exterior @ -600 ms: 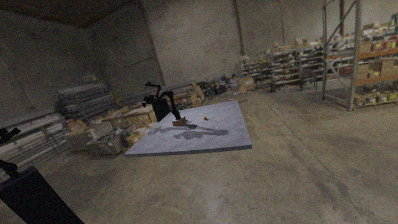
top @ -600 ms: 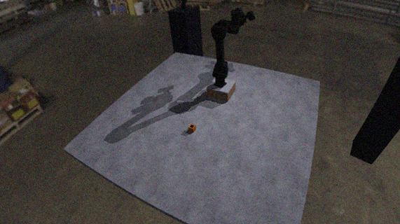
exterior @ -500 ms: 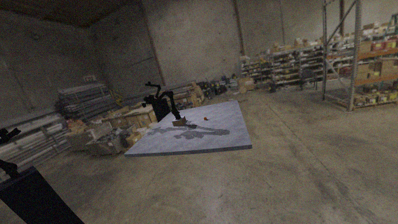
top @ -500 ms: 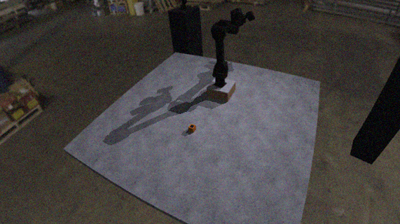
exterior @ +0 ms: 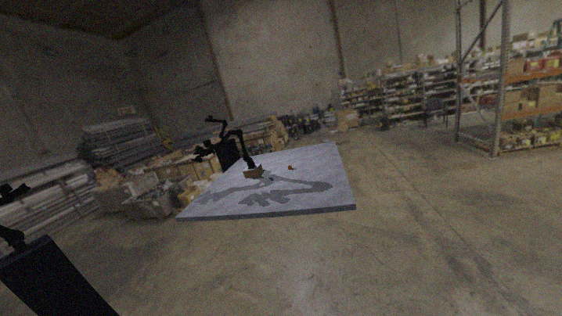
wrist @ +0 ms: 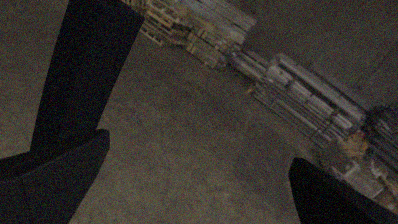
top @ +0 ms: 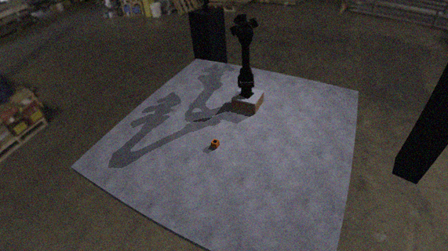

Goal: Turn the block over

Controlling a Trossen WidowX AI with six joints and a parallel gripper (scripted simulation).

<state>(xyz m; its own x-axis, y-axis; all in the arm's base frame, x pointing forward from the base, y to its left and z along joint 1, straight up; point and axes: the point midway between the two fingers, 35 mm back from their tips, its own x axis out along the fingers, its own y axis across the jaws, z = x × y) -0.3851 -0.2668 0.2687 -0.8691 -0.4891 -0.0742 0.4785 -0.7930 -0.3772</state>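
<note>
Now: gripper tip 79 cm short of the orange block, 35 cm to the right of it and 32 cm above it.
</note>
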